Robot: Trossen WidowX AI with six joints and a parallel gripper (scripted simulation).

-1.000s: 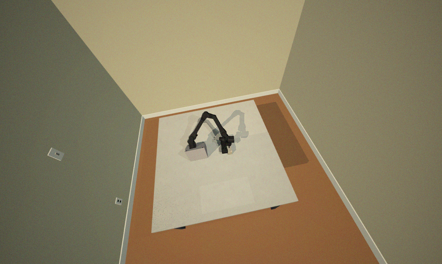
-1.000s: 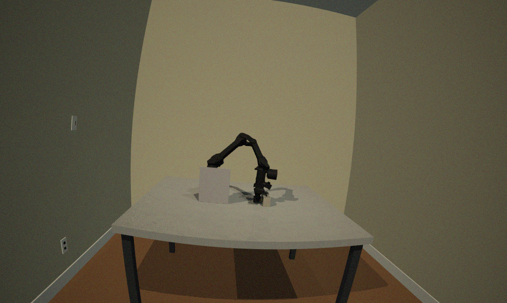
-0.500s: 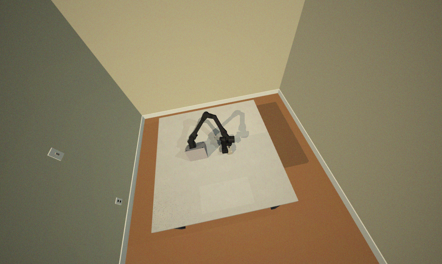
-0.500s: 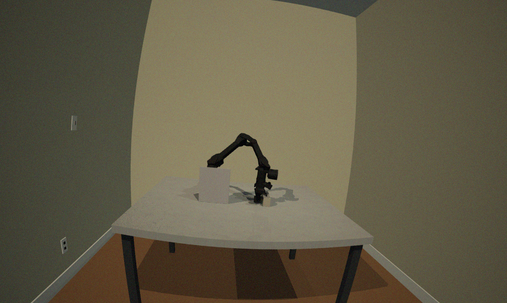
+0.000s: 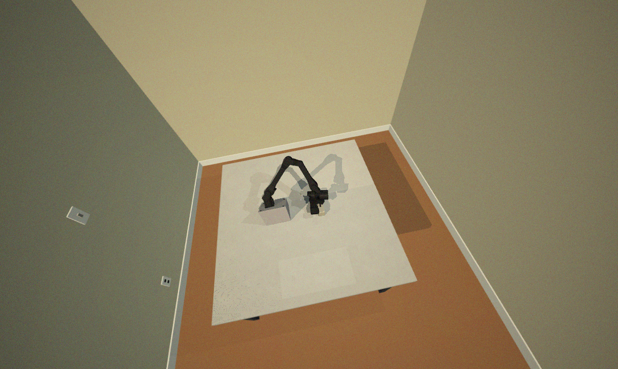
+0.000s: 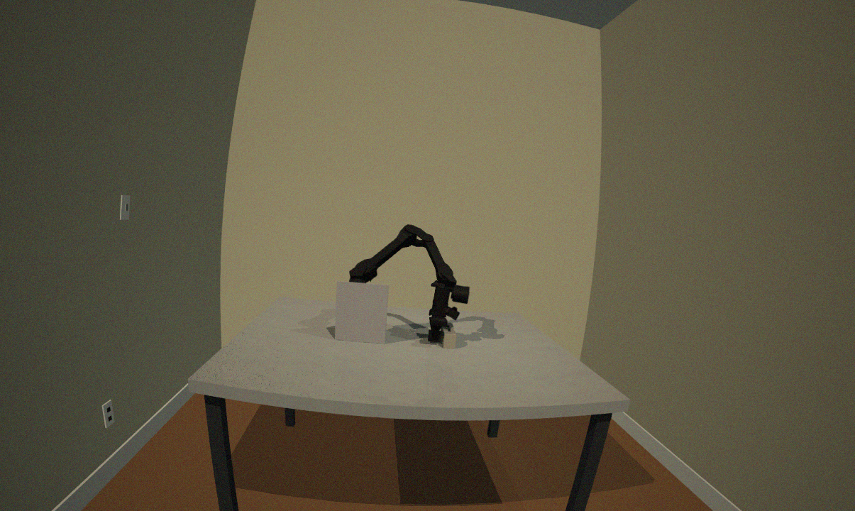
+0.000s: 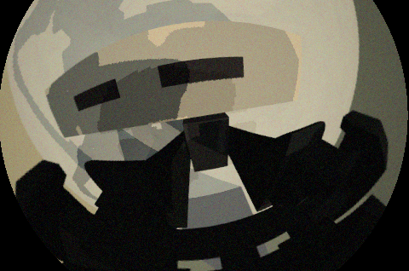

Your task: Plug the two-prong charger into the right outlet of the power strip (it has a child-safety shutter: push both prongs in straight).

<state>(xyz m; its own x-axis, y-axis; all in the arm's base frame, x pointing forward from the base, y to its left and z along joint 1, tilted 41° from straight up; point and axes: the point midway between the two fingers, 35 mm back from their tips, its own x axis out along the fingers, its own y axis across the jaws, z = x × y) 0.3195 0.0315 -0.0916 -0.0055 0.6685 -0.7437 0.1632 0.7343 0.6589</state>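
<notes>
The dark two-prong charger is 20 mm ahead of my gripper tip and 10 mm above it.
</notes>
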